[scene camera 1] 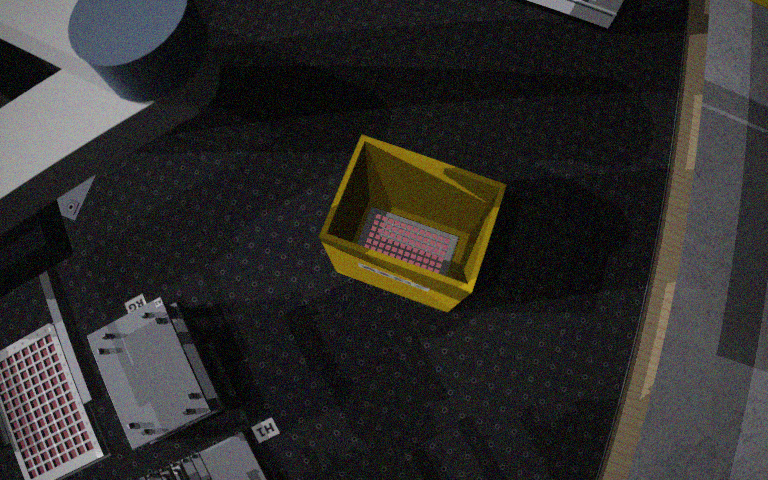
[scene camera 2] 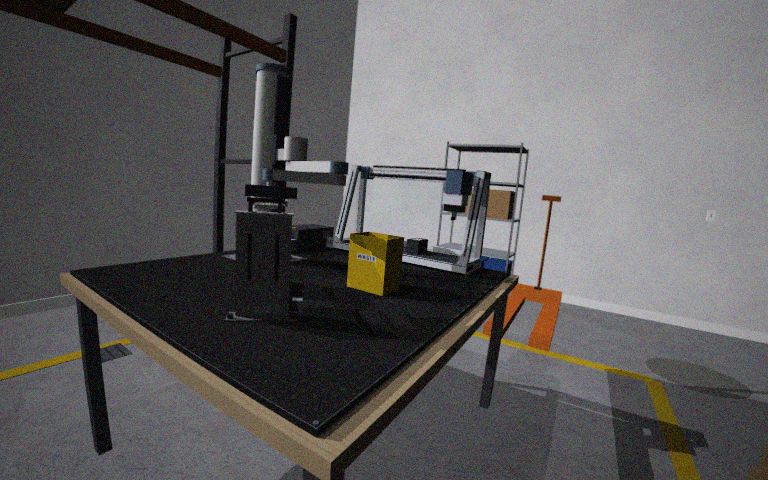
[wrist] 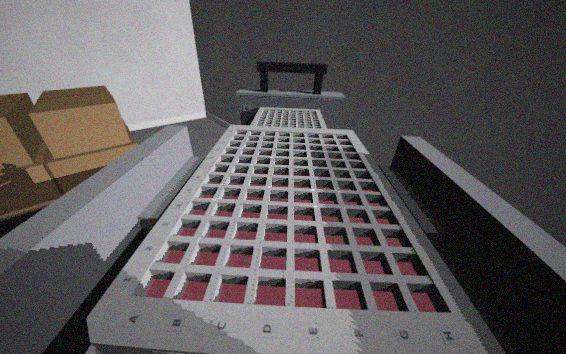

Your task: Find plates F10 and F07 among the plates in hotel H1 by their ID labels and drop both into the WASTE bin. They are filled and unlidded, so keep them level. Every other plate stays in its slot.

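Places are measured from the arm's base along level axes (x ahead, y left, z up), in millimetres.
Where they show: gripper, between the fingertips: (scene camera 1: 44,426) (wrist: 291,150).
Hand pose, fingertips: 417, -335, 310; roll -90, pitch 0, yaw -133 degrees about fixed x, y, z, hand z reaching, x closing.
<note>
Each offset is from my fingertips to the top centre of the thing, as dx, dy, dz. "spot": to the spot under its first point. Level surfaces: height alone.
My gripper (scene camera 2: 270,201) (wrist: 291,150) is shut on a plate @(-13, +12, -3) (scene camera 1: 46,403) (wrist: 276,222) with red-filled wells, gripped along both long sides. It looks level and has no lid; its ID label does not show. In scene camera 2 it hangs above a tall dark-grey housing (scene camera 2: 262,246), which appears to be hotel H1. In scene camera 1 part of a grey top @(dz -289) (scene camera 1: 235,458) shows by the H1 label @(spot: +130, +16, -297) (scene camera 1: 265,430). The yellow WASTE bin @(+229, +309, -97) (scene camera 1: 390,285) (scene camera 2: 365,274) stands apart from the gripper. Another red-welled plate @(+227, +307, -277) (scene camera 1: 410,237) lies inside it.
A grey stand (scene camera 1: 155,367) with small pegs is beside the RG label @(spot: -113, +109, -296) (scene camera 1: 135,303) and the held plate. A gantry frame (scene camera 2: 478,220) stands behind the bin. In the wrist view, a farther plate @(+104, -94, -31) (wrist: 289,118) and a black handle @(spot: +159, -143, +20) (wrist: 291,66) show beyond the held plate.
</note>
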